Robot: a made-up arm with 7 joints. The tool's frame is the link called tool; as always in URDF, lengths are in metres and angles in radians. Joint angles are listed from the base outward.
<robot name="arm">
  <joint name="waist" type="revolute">
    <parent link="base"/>
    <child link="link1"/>
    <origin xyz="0 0 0"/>
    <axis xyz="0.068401 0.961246 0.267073"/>
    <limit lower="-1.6" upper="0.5"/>
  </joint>
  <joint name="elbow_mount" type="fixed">
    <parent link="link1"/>
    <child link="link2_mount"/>
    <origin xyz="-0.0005 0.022 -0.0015"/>
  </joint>
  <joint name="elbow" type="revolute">
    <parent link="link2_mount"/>
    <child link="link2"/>
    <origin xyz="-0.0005 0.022 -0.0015"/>
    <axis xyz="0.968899 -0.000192 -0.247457"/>
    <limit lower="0" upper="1.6"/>
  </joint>
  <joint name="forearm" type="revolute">
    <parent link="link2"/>
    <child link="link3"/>
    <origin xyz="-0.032 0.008 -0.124"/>
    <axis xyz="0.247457 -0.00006 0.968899"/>
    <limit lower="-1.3" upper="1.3"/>
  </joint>
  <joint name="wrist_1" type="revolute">
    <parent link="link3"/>
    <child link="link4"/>
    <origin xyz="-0.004 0 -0.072"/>
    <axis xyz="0.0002 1 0.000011"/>
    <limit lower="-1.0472" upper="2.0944"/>
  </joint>
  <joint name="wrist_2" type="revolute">
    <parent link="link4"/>
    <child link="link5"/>
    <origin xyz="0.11 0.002 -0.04"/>
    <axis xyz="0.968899 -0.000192 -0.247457"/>
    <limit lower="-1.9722" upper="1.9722"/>
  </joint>
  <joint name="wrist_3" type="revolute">
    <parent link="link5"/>
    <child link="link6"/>
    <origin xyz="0.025 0 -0.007"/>
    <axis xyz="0.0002 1 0.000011"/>
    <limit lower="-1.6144" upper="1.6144"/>
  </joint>
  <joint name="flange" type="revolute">
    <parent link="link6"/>
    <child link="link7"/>
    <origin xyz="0.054 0 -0.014"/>
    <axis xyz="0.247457 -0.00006 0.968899"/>
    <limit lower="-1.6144" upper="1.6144"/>
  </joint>
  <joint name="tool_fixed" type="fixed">
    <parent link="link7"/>
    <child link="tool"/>
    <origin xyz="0 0 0" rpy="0 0.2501 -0.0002"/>
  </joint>
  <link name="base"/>
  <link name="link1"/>
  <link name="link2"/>
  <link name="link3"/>
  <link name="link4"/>
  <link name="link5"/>
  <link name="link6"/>
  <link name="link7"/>
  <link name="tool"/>
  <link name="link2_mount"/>
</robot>
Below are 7 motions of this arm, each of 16 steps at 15 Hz.
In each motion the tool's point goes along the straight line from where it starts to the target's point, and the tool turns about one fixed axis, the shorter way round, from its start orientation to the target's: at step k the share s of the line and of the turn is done. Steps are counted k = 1, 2, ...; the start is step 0. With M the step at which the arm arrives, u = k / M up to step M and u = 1 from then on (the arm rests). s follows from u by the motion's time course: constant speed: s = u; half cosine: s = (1 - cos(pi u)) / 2; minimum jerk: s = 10 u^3 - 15 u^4 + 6 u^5.
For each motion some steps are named. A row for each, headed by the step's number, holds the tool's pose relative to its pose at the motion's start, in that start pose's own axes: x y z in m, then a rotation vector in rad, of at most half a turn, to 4 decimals.
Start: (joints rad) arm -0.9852 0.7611 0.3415 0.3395 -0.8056 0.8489 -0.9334
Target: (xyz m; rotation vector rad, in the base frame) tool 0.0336 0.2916 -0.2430 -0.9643 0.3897 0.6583
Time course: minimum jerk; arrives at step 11
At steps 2, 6, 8, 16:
2: -0.0123 -0.0041 -0.0101 -0.0332 -0.0100 0.0662
6: -0.1602 -0.0535 -0.1321 -0.4328 -0.1302 0.8624
8: -0.2387 -0.0796 -0.1968 -0.6448 -0.1940 1.2847
16: -0.2740 -0.0914 -0.2260 -0.7402 -0.2227 1.4749

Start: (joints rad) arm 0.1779 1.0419 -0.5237 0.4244 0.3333 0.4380 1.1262
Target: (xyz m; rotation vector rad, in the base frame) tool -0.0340 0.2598 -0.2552 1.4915 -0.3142 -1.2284
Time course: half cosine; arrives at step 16
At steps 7, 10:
7: -0.0303 0.0040 -0.0053 -0.0823 -0.6000 -0.1387
10: -0.0521 0.0068 -0.0091 -0.1413 -1.0307 -0.2383

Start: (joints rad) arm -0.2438 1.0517 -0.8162 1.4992 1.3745 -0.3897 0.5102
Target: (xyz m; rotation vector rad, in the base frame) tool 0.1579 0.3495 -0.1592 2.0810 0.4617 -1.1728
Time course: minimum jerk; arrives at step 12
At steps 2, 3, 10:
2: -0.0010 0.0041 -0.0033 -0.0019 -0.0027 0.0165
3: -0.0028 0.0119 -0.0095 -0.0055 -0.0078 0.0482
10: -0.0259 0.1113 -0.0889 -0.0517 -0.0723 0.4493

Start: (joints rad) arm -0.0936 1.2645 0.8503 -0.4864 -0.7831 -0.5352 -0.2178
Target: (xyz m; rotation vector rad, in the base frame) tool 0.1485 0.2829 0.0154 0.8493 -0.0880 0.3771
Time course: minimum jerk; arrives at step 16
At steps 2, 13, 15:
2: -0.0018 0.0001 -0.0010 0.0032 0.0213 0.0023
13: -0.1071 0.0058 -0.0588 0.1917 1.2648 0.1337
15: -0.1123 0.0061 -0.0617 0.2011 1.3266 0.1402

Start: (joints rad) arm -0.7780 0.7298 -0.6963 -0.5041 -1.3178 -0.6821 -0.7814
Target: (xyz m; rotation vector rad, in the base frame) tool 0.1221 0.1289 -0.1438 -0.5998 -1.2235 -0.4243
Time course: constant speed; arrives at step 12
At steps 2, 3, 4, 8, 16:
2: -0.0186 -0.0206 0.0092 0.1217 -0.0418 0.1339
3: -0.0279 -0.0309 0.0138 0.1826 -0.0627 0.2009
4: -0.0372 -0.0413 0.0184 0.2434 -0.0836 0.2678
8: -0.0743 -0.0825 0.0369 0.4868 -0.1672 0.5356
16: -0.1115 -0.1238 0.0553 0.7302 -0.2508 0.8035

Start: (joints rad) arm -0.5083 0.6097 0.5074 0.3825 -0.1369 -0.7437 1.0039
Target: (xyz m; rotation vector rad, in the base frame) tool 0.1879 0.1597 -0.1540 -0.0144 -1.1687 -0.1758
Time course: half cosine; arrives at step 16
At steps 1, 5, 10, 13, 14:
1: -0.0009 0.0003 0.0003 -0.0077 -0.0001 -0.0112
5: -0.0215 0.0078 0.0077 -0.1775 -0.0020 -0.2583
10: -0.0669 0.0243 0.0240 -0.5521 -0.0063 -0.8035
13: -0.0886 0.0322 0.0318 -0.7313 -0.0084 -1.0643
14: -0.0931 0.0339 0.0334 -0.7682 -0.0088 -1.1180

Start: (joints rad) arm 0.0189 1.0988 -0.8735 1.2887 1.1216 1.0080 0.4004
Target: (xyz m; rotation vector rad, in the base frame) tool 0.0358 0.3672 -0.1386 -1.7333 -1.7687 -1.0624
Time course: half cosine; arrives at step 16
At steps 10, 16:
10: 0.0082 0.0077 -0.0284 -0.1860 0.4939 -0.7393
16: 0.0118 0.0112 -0.0411 -0.2690 0.7143 -1.0693

